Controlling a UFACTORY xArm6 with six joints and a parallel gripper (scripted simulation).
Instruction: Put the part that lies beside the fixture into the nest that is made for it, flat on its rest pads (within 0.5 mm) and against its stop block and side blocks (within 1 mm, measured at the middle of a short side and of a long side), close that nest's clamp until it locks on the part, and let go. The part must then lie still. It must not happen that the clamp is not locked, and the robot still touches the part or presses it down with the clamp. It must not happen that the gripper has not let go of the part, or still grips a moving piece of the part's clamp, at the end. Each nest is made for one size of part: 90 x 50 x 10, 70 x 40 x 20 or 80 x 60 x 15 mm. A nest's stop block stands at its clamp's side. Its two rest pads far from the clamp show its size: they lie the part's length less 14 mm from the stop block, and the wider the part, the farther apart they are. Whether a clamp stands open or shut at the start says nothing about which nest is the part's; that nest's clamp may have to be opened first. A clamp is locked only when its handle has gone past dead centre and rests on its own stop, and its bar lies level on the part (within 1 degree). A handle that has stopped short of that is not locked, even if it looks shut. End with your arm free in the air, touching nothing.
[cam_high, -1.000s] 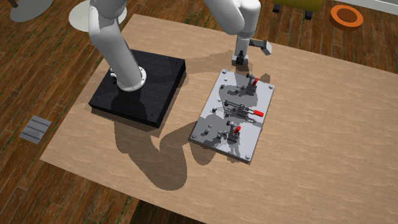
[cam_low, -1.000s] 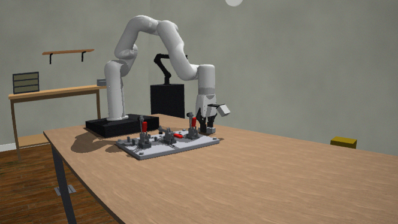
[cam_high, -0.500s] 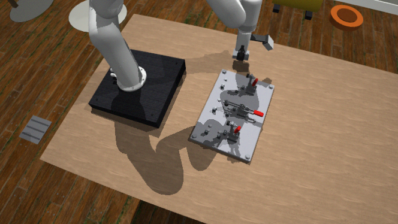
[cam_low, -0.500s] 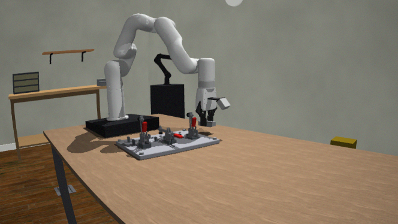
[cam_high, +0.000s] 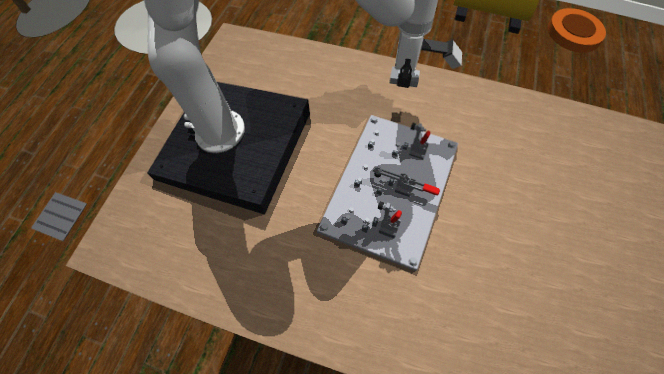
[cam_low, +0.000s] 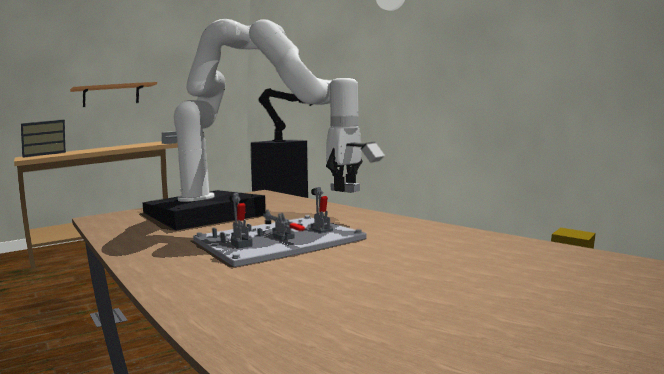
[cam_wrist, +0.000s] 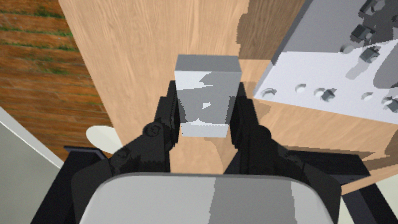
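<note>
Now: the clamp 380 mm to the right of my hand, 40 mm below it and 40 mm ahead of it. Also, from my hand: fixture plate 270 mm to the right, 100 mm below, 30 mm ahead; then grey block 10 mm below.
</note>
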